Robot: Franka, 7 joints.
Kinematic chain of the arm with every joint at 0, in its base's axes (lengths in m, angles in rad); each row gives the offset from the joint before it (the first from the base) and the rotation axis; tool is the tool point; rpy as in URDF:
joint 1: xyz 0 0 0.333 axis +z
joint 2: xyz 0 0 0 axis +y
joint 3: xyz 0 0 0.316 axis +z
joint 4: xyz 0.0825 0 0 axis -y
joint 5: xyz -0.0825 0 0.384 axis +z
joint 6: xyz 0 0 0 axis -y
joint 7: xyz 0.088 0 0 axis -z
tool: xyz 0 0 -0.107 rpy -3.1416 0 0
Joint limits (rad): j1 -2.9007..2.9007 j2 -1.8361..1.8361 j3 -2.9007..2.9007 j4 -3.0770..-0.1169 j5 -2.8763..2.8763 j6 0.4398..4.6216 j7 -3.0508..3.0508
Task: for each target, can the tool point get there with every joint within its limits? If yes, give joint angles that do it. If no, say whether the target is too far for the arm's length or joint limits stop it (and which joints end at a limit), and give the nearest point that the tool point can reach.
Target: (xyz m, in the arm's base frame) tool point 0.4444 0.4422 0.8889
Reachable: yes | joints -1.9980 -0.6194 1.9012 -0.5888 -1.1298 3.0928 -0.0682
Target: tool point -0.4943 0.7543 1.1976
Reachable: no: too far | nearest point -0.3394 0.5180 0.9267 | short by 0.391 m
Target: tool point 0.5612 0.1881 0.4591
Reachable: yes | joints -1.5056 -1.2226 1.4324 -1.8811 0.2205 2.0225 -2.2910
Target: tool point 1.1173 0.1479 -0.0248
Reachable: no: too far | nearest point 0.8106 0.1073 0.0734 | short by 0.325 m
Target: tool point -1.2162 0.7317 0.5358
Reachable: no: too far | nearest point -0.7277 0.4378 0.4543 | short by 0.576 m
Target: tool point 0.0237 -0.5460 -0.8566
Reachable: no: too far | nearest point 0.0180 -0.4148 -0.3441 | short by 0.529 m
